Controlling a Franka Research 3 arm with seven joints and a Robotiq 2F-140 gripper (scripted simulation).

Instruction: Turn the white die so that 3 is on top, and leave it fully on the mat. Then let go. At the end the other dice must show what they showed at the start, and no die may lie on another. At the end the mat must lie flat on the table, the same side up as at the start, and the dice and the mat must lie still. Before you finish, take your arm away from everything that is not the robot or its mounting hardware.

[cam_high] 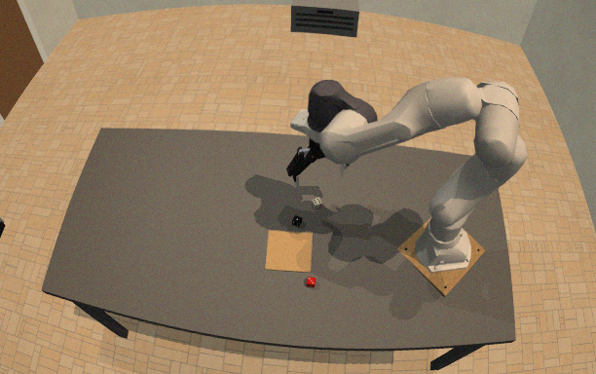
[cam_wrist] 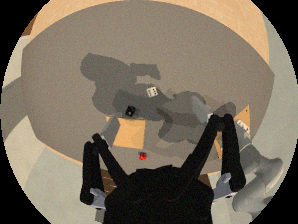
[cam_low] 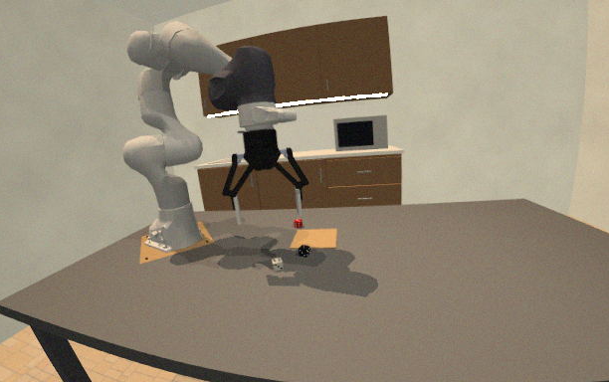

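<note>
My gripper is now 14 cm above the white die. From my hand the other things lie so: red die 3 cm behind, 29 cm to the left, 14 cm below; black die 5 cm ahead, 8 cm to the left, 14 cm below; tan mat 6 cm ahead, 19 cm to the left, 15 cm below.
</note>
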